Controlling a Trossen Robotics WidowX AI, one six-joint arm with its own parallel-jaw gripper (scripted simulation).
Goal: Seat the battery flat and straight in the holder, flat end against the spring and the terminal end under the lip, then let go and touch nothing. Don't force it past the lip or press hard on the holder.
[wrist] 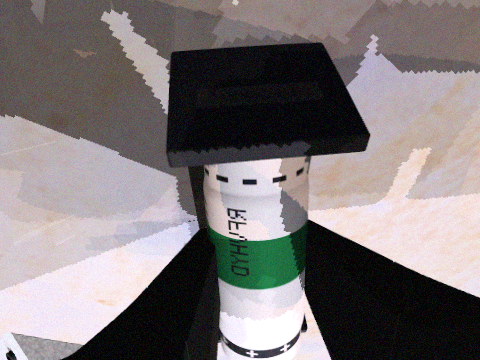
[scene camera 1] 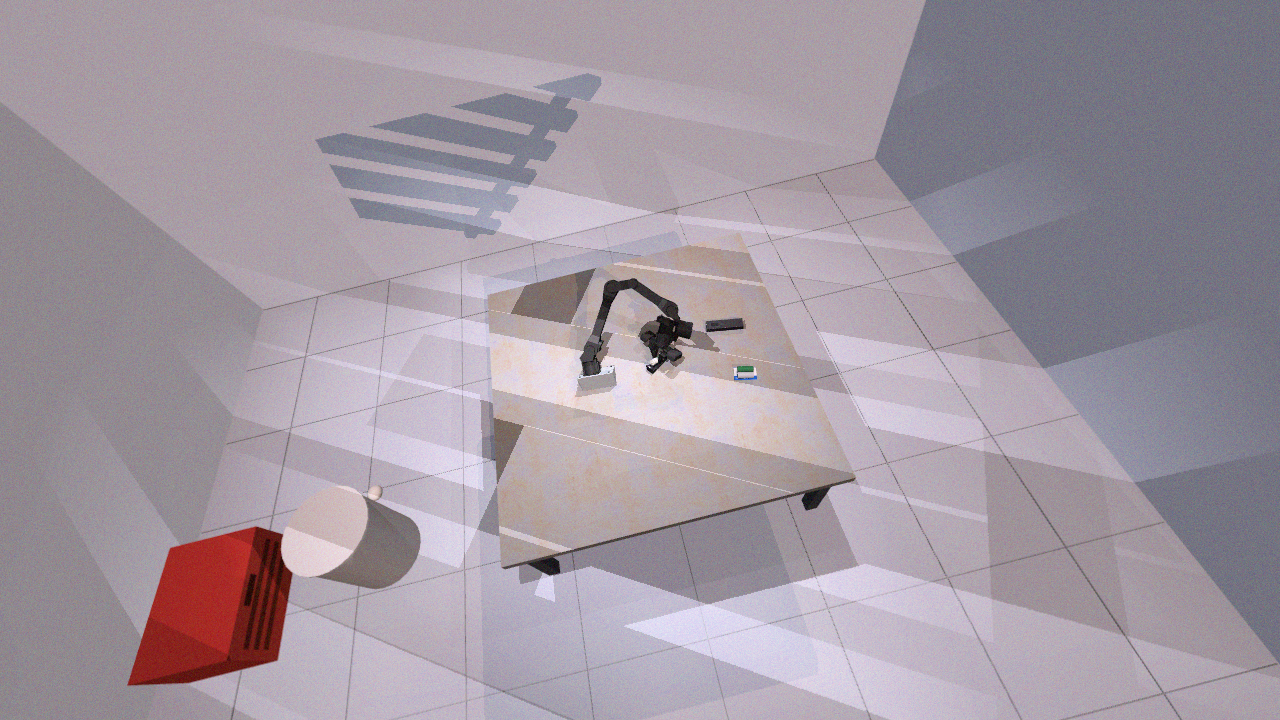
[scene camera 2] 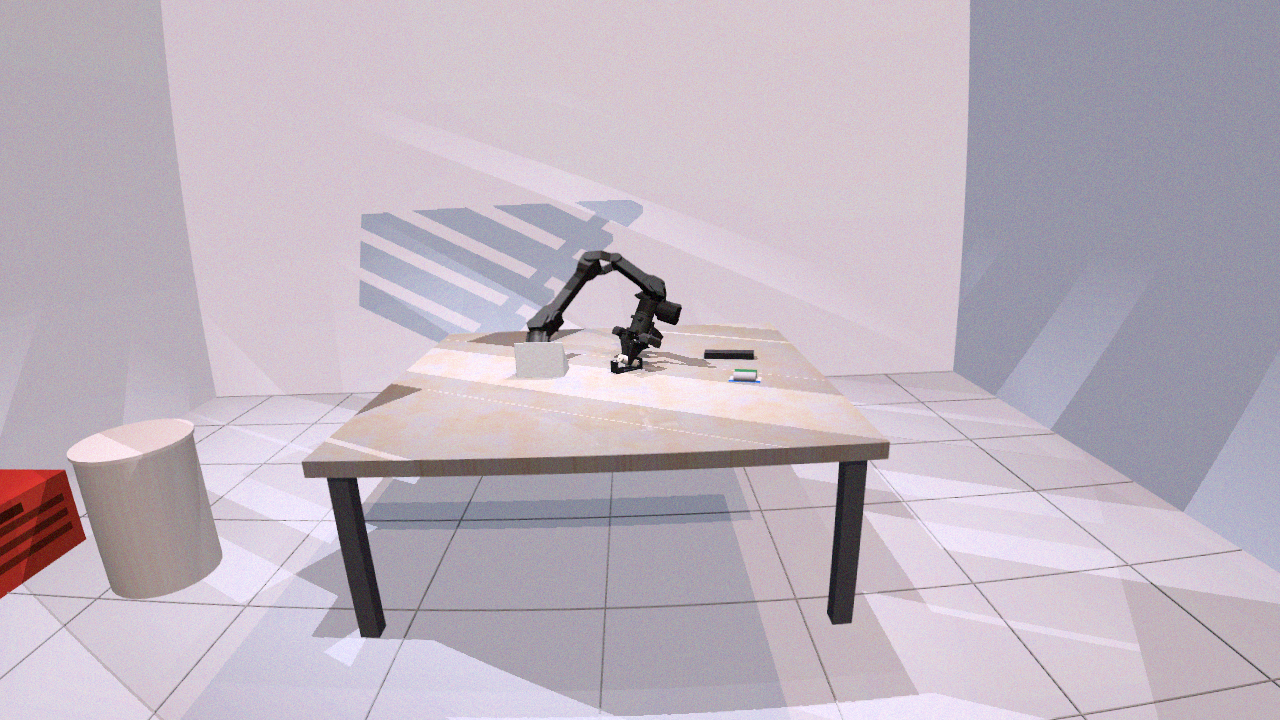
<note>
In view: the gripper (scene camera 2: 626,363) and a battery (wrist: 256,211).
The gripper shows as well in the wrist view (wrist: 254,238) and in scene camera 1 (scene camera 1: 656,361).
</note>
